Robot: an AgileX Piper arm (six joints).
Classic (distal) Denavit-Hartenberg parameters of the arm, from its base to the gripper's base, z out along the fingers. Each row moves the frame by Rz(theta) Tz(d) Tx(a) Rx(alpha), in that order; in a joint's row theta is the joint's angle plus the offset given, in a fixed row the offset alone. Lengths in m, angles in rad.
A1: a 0, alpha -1.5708, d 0.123, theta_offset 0
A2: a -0.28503, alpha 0, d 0, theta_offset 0.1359
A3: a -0.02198, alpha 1.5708, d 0, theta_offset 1.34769
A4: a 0, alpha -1.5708, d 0.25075, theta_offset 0
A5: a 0, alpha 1.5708, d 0, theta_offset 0
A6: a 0, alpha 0, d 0.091, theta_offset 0
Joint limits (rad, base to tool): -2.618..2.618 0..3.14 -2.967..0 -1.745..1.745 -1.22..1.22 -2.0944..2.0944
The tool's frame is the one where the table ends.
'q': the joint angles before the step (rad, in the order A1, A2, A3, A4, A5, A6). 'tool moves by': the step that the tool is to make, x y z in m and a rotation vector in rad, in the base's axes. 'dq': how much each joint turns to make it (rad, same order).
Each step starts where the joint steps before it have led.
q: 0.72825 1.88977 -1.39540 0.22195 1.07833 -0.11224
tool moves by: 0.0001 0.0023 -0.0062 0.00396 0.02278 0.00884
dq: -0.00007 0.01754 0.00004 0.02144 0.00045 -0.01792
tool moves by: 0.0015 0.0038 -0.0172 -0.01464 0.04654 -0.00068
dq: 0.00018 0.04681 0.00002 0.02286 -0.00029 -0.00937
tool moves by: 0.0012 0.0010 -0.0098 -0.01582 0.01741 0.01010
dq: -0.00014 0.02594 -0.00010 0.00000 0.00013 -0.01050
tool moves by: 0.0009 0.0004 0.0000 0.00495 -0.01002 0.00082
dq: -0.00010 -0.00006 -0.00010 -0.00186 -0.01039 -0.00250
